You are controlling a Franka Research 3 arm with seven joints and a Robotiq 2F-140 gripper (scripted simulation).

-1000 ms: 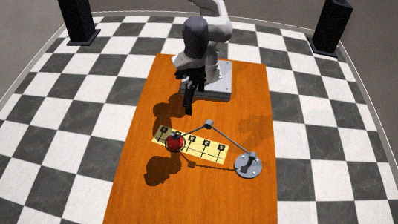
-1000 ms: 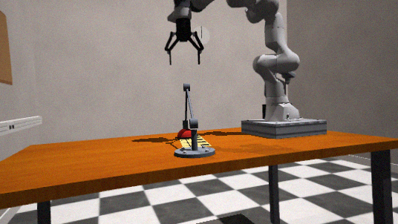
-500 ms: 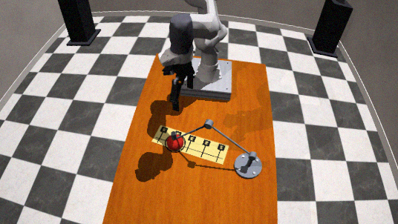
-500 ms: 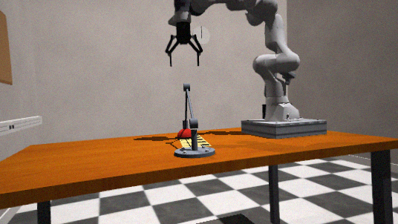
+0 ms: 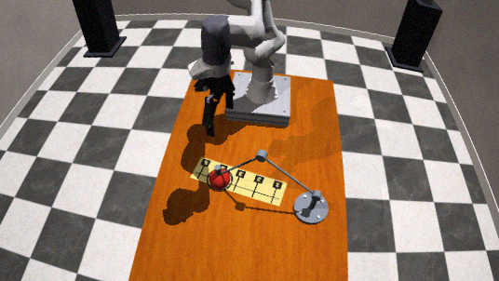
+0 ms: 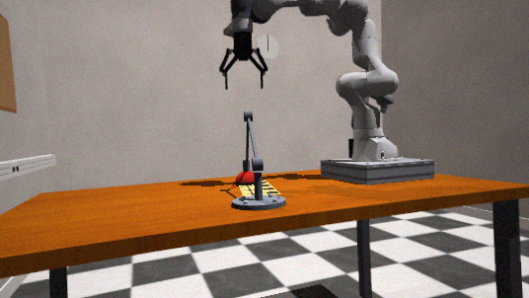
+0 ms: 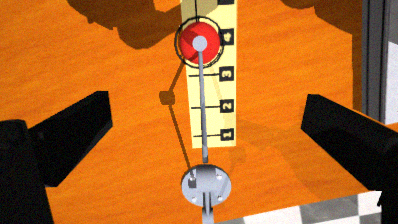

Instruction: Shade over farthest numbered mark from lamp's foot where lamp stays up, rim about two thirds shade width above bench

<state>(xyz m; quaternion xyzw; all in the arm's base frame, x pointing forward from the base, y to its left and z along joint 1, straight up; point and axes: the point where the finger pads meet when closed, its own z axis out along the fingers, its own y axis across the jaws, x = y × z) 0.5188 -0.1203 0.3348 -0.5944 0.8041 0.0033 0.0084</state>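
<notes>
Now: hand 10 mm past the yellow numbered strip, 60 mm to the right of it and 410 mm above it. Also, from my hand: round grey foot: 100 mm ahead, 410 mm to the left, 380 mm below.
</notes>
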